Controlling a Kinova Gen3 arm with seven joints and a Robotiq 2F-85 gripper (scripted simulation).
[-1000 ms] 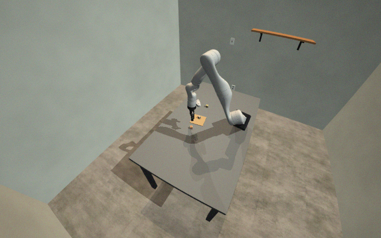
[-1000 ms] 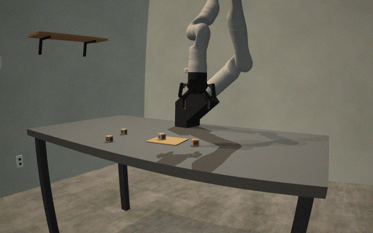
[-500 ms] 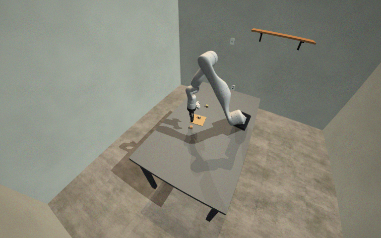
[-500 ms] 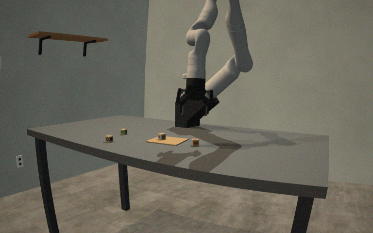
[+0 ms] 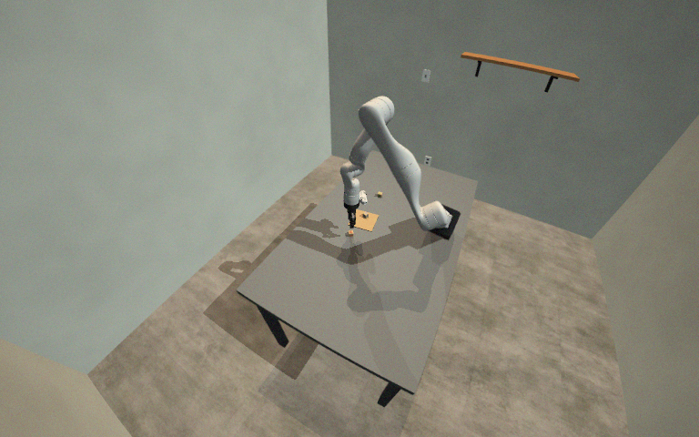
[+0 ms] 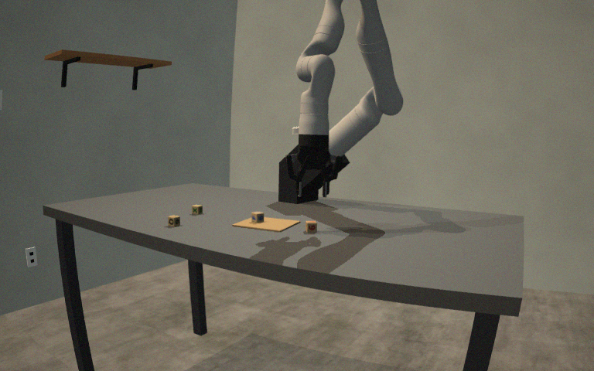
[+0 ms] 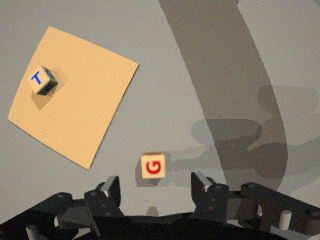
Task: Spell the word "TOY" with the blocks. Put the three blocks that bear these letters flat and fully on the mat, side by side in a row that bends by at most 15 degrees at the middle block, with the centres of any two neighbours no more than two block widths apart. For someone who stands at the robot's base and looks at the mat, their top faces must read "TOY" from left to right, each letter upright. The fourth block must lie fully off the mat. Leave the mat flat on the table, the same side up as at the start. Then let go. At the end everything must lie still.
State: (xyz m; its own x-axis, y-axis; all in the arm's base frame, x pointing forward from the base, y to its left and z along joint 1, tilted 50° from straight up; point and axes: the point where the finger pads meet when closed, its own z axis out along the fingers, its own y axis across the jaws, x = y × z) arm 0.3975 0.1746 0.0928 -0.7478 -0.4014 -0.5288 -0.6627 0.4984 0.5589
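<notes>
My hand is 9 cm above the block. Round my hand: tan mat: 14 cm to the right, 10 cm below.
</notes>
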